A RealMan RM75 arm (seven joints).
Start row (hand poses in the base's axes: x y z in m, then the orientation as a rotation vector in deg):
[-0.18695, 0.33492, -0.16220, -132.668, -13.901, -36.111]
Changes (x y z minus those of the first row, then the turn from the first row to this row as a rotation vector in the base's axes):
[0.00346, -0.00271, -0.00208, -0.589, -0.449, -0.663]
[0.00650, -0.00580, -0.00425, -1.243, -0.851, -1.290]
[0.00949, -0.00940, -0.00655, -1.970, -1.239, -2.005]
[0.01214, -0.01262, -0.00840, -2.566, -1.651, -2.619]
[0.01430, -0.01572, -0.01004, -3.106, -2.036, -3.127]
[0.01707, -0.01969, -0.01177, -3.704, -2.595, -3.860]
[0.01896, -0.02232, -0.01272, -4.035, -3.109, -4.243]
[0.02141, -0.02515, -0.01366, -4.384, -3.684, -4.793]
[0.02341, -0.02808, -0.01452, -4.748, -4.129, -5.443]
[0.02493, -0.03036, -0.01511, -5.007, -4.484, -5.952]
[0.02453, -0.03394, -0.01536, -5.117, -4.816, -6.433]
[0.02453, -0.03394, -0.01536, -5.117, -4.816, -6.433]
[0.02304, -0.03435, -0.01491, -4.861, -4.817, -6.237]
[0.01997, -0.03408, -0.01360, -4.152, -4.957, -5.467]
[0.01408, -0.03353, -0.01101, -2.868, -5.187, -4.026]
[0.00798, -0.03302, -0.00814, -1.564, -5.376, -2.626]
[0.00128, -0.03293, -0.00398, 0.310, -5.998, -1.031]
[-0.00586, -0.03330, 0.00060, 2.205, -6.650, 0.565]
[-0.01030, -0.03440, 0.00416, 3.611, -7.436, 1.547]
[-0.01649, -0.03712, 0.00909, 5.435, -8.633, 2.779]
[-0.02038, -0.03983, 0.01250, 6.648, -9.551, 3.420]
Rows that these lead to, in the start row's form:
[-0.18349, 0.33221, -0.16428, -133.282, -13.567, -36.977]
[-0.18045, 0.32912, -0.16645, -133.958, -13.273, -37.774]
[-0.17746, 0.32552, -0.16875, -134.727, -12.895, -38.603]
[-0.17481, 0.32230, -0.17060, -135.335, -12.594, -39.410]
[-0.17265, 0.31920, -0.17224, -135.868, -12.381, -40.134]
[-0.16988, 0.31523, -0.17397, -136.457, -12.007, -41.181]
[-0.16799, 0.31260, -0.17492, -136.715, -11.921, -41.996]
[-0.16554, 0.30977, -0.17586, -137.007, -11.674, -42.969]
[-0.16354, 0.30684, -0.17672, -137.371, -11.251, -43.841]
[-0.16202, 0.30456, -0.17731, -137.625, -10.911, -44.532]
[-0.16242, 0.30098, -0.17756, -137.734, -10.539, -45.176]
[-0.16242, 0.30098, -0.17756, -137.734, -10.539, -45.176]
[-0.16391, 0.30057, -0.17711, -137.444, -10.679, -45.068]
[-0.16698, 0.30084, -0.17580, -136.548, -11.397, -44.819]
[-0.17287, 0.30139, -0.17321, -134.914, -12.726, -44.313]
[-0.17897, 0.30190, -0.17034, -133.275, -13.962, -43.777]
[-0.18567, 0.30199, -0.16618, -130.899, -15.390, -43.622]
[-0.19281, 0.30162, -0.16160, -128.483, -16.796, -43.488]
[-0.19725, 0.30052, -0.15804, -126.640, -17.731, -43.829]
[-0.20344, 0.29780, -0.15311, -124.194, -18.955, -44.474]
[-0.20733, 0.29509, -0.14970, -122.567, -19.614, -45.117]

